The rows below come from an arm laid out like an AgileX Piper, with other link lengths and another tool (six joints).
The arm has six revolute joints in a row. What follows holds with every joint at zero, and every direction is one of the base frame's. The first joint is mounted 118.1 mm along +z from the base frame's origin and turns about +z. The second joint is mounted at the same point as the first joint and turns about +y. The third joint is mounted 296.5 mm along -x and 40.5 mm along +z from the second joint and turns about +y. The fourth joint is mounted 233.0 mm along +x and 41.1 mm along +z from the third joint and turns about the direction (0.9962, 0, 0.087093). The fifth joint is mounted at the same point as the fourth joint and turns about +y. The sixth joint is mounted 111.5 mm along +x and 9.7 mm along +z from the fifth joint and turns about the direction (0.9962, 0, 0.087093). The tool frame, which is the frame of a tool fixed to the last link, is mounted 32.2 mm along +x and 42.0 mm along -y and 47.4 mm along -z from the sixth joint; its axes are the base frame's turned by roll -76.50, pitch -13.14 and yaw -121.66 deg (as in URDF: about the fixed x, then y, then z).
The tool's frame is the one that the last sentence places.
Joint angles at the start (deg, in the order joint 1, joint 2, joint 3, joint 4, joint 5, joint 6):
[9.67, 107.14, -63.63, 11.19, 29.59, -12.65]
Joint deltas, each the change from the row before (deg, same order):
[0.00, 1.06, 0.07, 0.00, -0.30, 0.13]
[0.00, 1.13, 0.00, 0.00, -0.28, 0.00]
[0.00, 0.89, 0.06, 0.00, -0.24, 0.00]
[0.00, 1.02, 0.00, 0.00, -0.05, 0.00]
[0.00, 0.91, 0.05, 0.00, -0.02, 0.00]
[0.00, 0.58, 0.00, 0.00, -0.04, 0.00]
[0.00, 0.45, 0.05, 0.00, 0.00, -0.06]
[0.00, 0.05, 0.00, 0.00, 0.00, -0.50]
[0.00, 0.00, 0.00, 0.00, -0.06, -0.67]
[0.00, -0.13, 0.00, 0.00, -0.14, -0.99]
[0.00, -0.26, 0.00, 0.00, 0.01, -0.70]
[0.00, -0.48, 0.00, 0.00, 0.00, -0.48]
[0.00, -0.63, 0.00, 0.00, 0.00, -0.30]
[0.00, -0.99, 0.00, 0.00, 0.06, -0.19]
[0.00, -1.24, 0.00, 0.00, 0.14, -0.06]
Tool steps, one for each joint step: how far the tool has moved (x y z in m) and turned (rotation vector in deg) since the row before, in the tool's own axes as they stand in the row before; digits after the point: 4 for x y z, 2 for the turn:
[-0.0032, 0.0024, 0.0050, -0.81, -0.25, -0.18]
[-0.0031, 0.0022, 0.0053, -0.76, -0.26, -0.30]
[-0.0026, 0.0021, 0.0042, -0.63, -0.21, -0.25]
[-0.0030, 0.0025, 0.0045, -0.84, -0.33, -0.36]
[-0.0028, 0.0025, 0.0040, -0.81, -0.33, -0.35]
[-0.0017, 0.0014, 0.0026, -0.47, -0.18, -0.20]
[-0.0014, 0.0014, 0.0020, -0.40, -0.18, -0.24]
[0.0003, -0.0001, 0.0005, 0.20, -0.02, -0.45]
[0.0007, -0.0004, 0.0004, 0.37, 0.03, -0.56]
[0.0014, -0.0010, 0.0001, 0.70, 0.12, -0.76]
[0.0014, -0.0009, -0.0008, 0.55, 0.10, -0.52]
[0.0019, -0.0014, -0.0019, 0.64, 0.19, -0.24]
[0.0022, -0.0017, -0.0026, 0.67, 0.26, -0.03]
[0.0032, -0.0024, -0.0043, 0.88, 0.38, 0.17]
[0.0038, -0.0027, -0.0056, 0.96, 0.44, 0.34]

